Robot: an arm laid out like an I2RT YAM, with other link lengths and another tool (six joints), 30 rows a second.
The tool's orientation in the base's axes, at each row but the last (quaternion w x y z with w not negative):
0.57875 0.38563 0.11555 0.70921
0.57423 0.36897 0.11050 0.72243
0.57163 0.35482 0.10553 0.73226
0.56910 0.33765 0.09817 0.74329
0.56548 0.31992 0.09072 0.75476
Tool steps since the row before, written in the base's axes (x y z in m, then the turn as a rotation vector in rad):
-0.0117 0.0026 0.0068 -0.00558 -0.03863 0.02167
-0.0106 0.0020 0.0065 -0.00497 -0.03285 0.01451
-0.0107 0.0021 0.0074 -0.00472 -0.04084 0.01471
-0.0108 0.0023 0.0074 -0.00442 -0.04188 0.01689
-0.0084 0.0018 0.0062 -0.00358 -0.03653 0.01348
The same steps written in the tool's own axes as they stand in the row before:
0.0056 0.0119 -0.0041 -0.02602 0.02903 0.02176
0.0052 0.0111 -0.0030 -0.02370 0.02257 0.01560
0.0059 0.0116 -0.0020 -0.03093 0.02508 0.01791
0.0063 0.0116 -0.0016 -0.03107 0.02635 0.01998
0.0053 0.0092 -0.0005 -0.02762 0.02214 0.01662

